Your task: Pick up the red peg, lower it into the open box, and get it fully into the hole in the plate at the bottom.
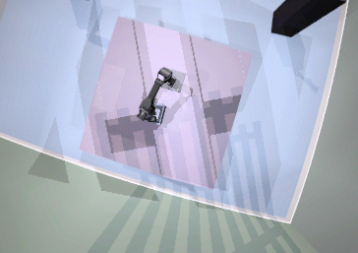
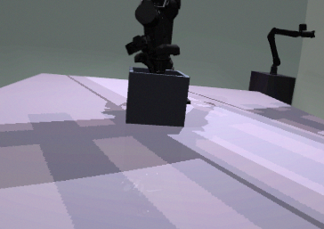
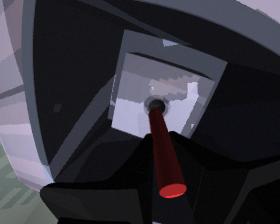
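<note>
My gripper tip is now 1 cm below the red peg.
</note>
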